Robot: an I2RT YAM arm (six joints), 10 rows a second.
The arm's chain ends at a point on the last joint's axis. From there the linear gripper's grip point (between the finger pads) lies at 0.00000 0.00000 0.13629 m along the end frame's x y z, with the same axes.
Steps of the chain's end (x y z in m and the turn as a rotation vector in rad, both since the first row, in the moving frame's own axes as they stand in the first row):
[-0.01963, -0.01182, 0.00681, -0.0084, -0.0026, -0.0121]
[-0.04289, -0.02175, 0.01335, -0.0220, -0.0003, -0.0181]
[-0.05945, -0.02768, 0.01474, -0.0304, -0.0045, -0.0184]
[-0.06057, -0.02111, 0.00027, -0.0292, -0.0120, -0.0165]
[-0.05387, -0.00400, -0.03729, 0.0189, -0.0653, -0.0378]
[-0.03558, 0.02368, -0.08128, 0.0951, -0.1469, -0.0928]
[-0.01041, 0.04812, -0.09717, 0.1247, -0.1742, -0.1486]
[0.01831, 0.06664, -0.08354, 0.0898, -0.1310, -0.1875]
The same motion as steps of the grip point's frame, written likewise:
[-0.01998, -0.01067, 0.00680, -0.0084, -0.0026, -0.0121]
[-0.04290, -0.01875, 0.01332, -0.0220, -0.0003, -0.0181]
[-0.06003, -0.02353, 0.01468, -0.0304, -0.0045, -0.0184]
[-0.06217, -0.01712, 0.00020, -0.0292, -0.0120, -0.0165]
[-0.06281, -0.00641, -0.03760, 0.0189, -0.0653, -0.0378]
[-0.05607, 0.01173, -0.08336, 0.0951, -0.1469, -0.0928]
[-0.03514, 0.03307, -0.10028, 0.1247, -0.1742, -0.1486]
[-0.00051, 0.05619, -0.08525, 0.0898, -0.1310, -0.1875]

